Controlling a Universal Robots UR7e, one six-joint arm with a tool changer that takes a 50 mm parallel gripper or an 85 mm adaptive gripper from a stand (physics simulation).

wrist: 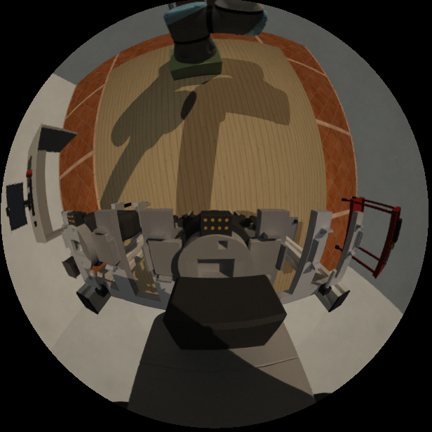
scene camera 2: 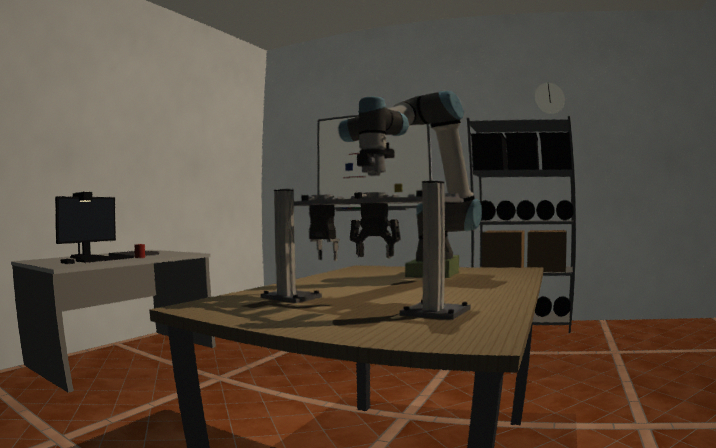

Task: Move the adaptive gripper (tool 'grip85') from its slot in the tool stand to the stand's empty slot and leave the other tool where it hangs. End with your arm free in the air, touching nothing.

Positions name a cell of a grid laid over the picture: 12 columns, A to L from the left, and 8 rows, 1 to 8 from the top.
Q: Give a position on an adaptive gripper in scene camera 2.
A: At G4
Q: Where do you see a tool stand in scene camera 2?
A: H4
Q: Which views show the parallel gripper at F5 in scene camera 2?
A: The wrist view and scene camera 2: all of them.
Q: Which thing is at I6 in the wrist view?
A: A tool stand.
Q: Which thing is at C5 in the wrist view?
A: A parallel gripper.
